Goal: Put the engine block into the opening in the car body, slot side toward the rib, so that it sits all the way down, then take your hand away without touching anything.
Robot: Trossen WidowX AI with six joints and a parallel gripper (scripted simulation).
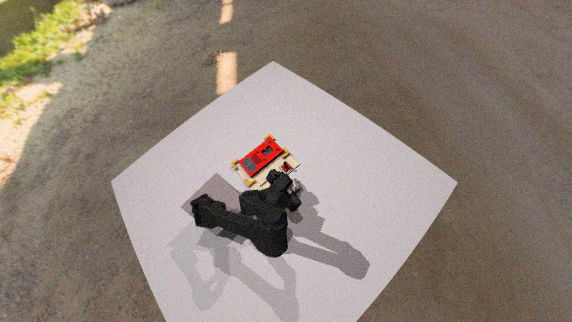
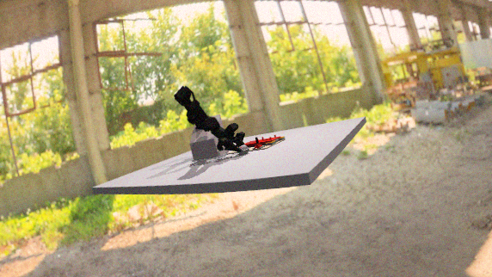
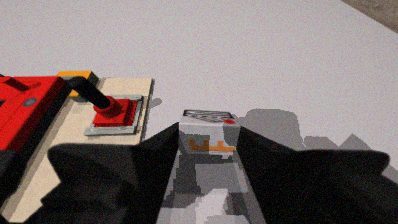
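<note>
Now: the grey engine block right at my gripper tip. From my gripper tip the other things lie so: beige board: 5 cm behind, 19 cm to the left, 1 cm below.
</note>
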